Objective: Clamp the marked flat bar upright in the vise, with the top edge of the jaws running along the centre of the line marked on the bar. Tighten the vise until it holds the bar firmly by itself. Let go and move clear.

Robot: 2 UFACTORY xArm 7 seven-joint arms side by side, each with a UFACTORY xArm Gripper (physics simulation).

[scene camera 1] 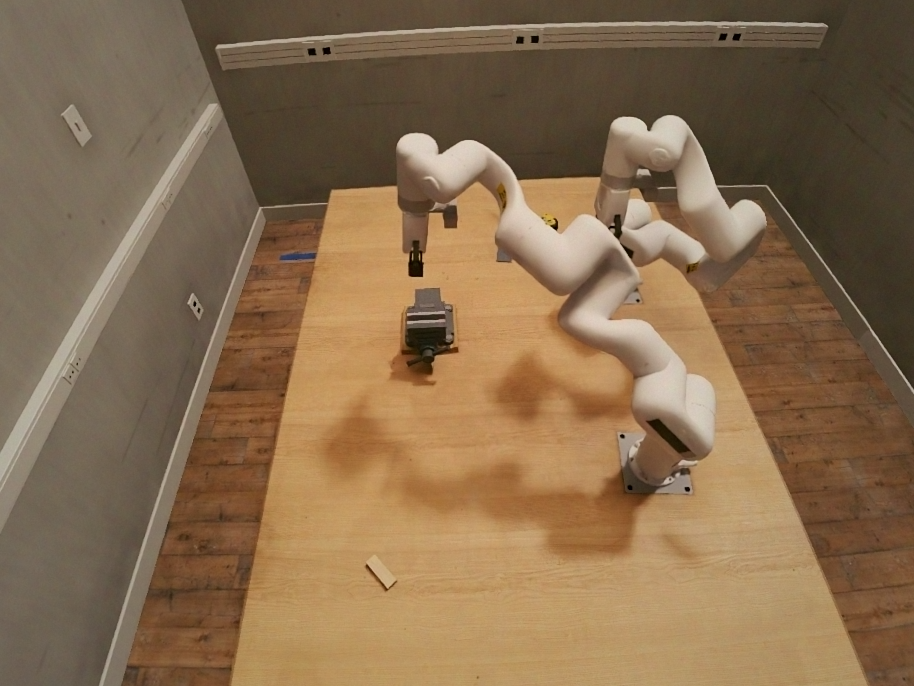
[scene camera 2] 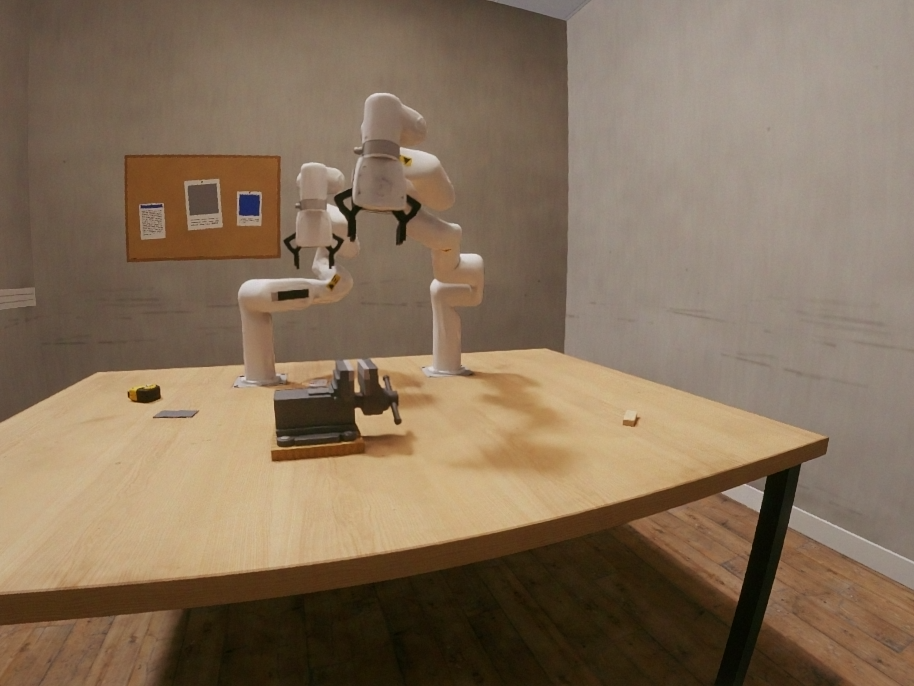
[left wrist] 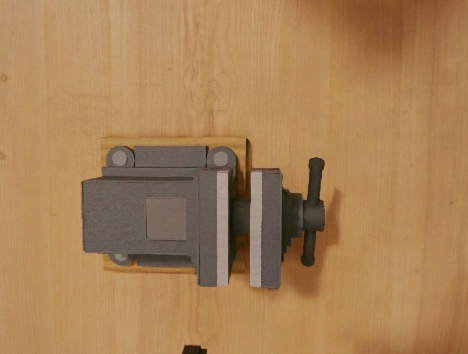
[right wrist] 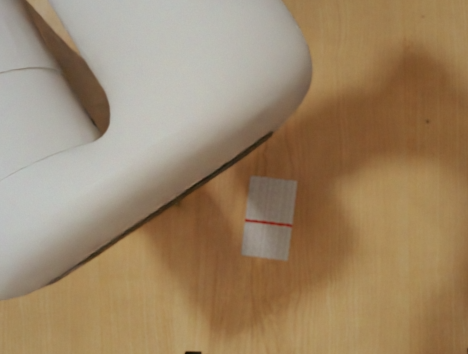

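Where they show: left gripper, between the fingertips: [scene camera 1: 416, 261] [scene camera 2: 376, 242]; right gripper, between the fingertips: [scene camera 2: 314, 268]; left arm's base, origin of its link: [scene camera 1: 653, 462] [scene camera 2: 446, 371]; right arm's base, origin of its link: [scene camera 2: 260, 380] [right wrist: 104, 131].
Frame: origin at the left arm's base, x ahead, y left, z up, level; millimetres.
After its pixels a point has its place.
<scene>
The grey vise [scene camera 1: 429, 324] {z 152, x 567, y -292 mm} [scene camera 2: 313, 409] {z 78, x 623, y -399 mm} [left wrist: 170, 225] {z 105, x 592, y -385 mm} stands on a wooden base, its light-faced jaws apart with an empty gap between them. Its handle [left wrist: 314, 187] {z 101, x 540, y -250 mm} is at the right in the left wrist view. The flat grey bar [right wrist: 270, 200] {z 5, x 88, y -421 mm} with a red line across it lies on the table in the right wrist view; I cannot make it out in scene camera 1. My left gripper [scene camera 1: 415, 269] {z 387, x 577, y -273 mm} [scene camera 2: 376, 240] {z 387, x 577, y -273 mm} is open and empty, high above the vise. My right gripper [scene camera 1: 623, 237] [scene camera 2: 314, 265] {z 342, x 137, y -419 mm} is open and empty, high over the far part of the table.
A white arm link [right wrist: 200, 100] {z 315, x 42, y -475 mm} covers the upper left of the right wrist view, close to the bar. A yellow-black tape measure [scene camera 1: 550, 220] {z 38, x 210, y -892 mm} [scene camera 2: 143, 392] {z 29, x 254, y -887 mm}, a dark grey plate [scene camera 1: 503, 255] {z 3, x 373, y -741 mm} [scene camera 2: 175, 414] {z 3, x 377, y -757 mm} and a small wooden block [scene camera 1: 380, 572] {z 15, x 625, y 292 mm} [scene camera 2: 629, 418] {z 15, x 646, y 271 mm} lie on the table.
</scene>
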